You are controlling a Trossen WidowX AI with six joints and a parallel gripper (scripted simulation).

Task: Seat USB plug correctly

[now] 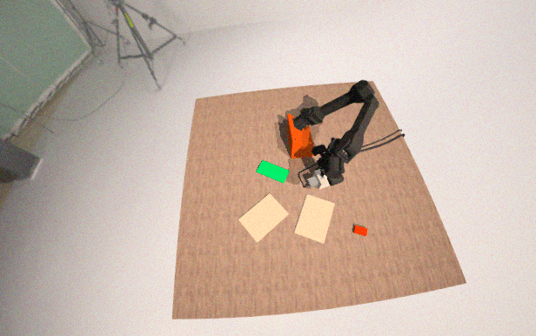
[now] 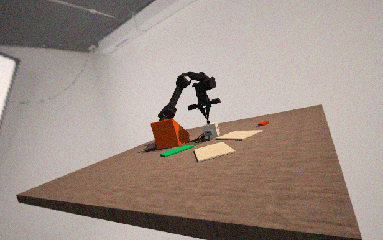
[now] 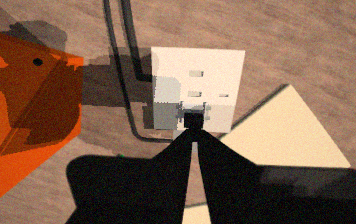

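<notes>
Now: the black USB plug 20 mm below my gripper tip. Round my gripper tip: green flat piece 100 mm behind, 230 mm to the right, 110 mm below.
</notes>
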